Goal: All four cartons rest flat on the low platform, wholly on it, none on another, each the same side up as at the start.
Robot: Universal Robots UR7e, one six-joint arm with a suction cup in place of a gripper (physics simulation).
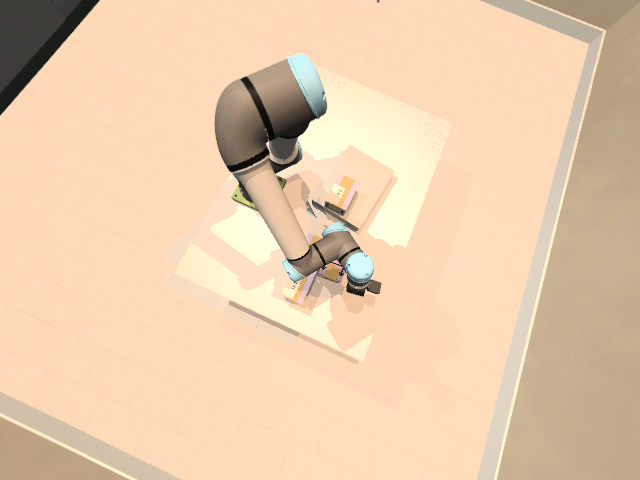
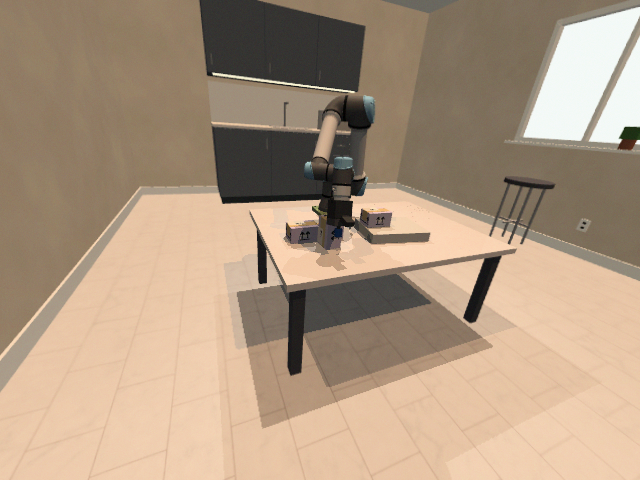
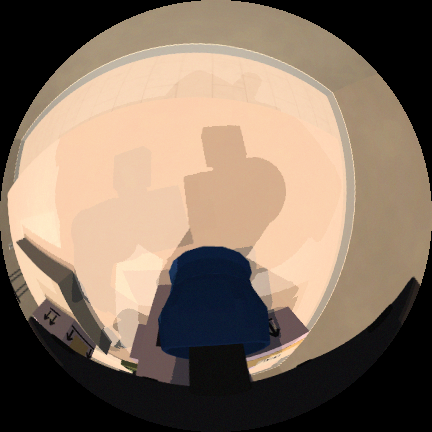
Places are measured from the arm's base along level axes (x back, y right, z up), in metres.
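Where they show: hand, its tool point: (image 2: pixel 338 236) (image 3: pixel 210 279).
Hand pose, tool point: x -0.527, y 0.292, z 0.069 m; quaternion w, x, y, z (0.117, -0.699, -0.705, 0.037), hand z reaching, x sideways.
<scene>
Each offset is from my tool point to the centre of the thing. Level surfaces: height alone.
My blue suction cup (image 3: pixel 211 278) (image 2: pixel 337 233) points down close above the table {dz -0.093 m} (image 2: pixel 413 257) (image 1: pixel 390 129). I cannot tell how that carton lies or whether another is under it. A second carton {dx +0.221, dy +0.058, dz -0.055 m} (image 1: pixel 296 288) (image 2: pixel 302 231) lies flat on the table to its left. Another carton {dx +0.161, dy -0.342, dz -0.007 m} (image 1: pixel 341 192) (image 2: pixel 376 217) (image 3: pixel 60 328) rests flat on the low platform {dx +0.118, dy -0.422, dz -0.069 m} (image 1: pixel 372 181) (image 2: pixel 404 234) (image 3: pixel 42 254).
The green arm base (image 1: pixel 241 195) is bolted at the table's far side. A stool (image 2: pixel 525 183) stands on the floor to the right of the table. Dark cabinets line the back wall.
</scene>
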